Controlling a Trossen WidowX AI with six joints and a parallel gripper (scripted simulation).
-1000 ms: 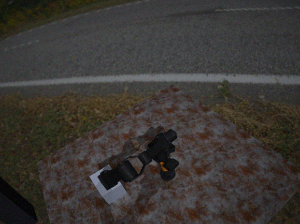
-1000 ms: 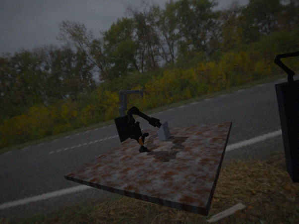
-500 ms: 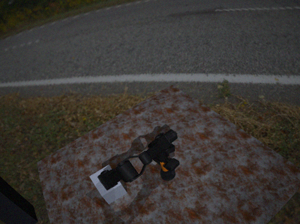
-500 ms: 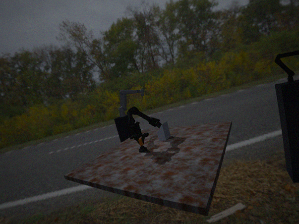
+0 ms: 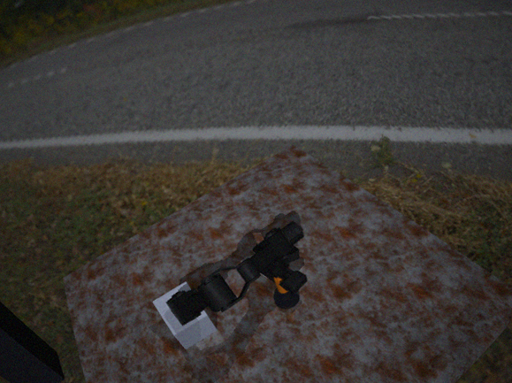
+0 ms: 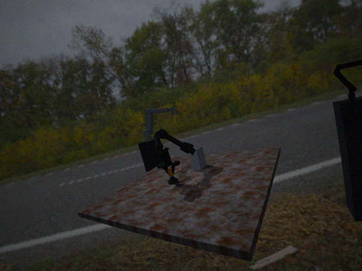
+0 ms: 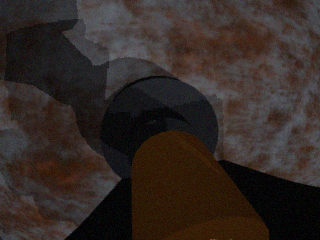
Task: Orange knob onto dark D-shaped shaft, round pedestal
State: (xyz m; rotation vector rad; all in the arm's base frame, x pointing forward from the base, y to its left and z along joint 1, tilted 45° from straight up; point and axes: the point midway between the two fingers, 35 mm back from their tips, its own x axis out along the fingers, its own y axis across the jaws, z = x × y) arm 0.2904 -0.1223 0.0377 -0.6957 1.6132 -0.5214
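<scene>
My gripper tip is 40 mm above the dark round pedestal. Round my gripper tip: orange knob: 20 mm above.
</scene>
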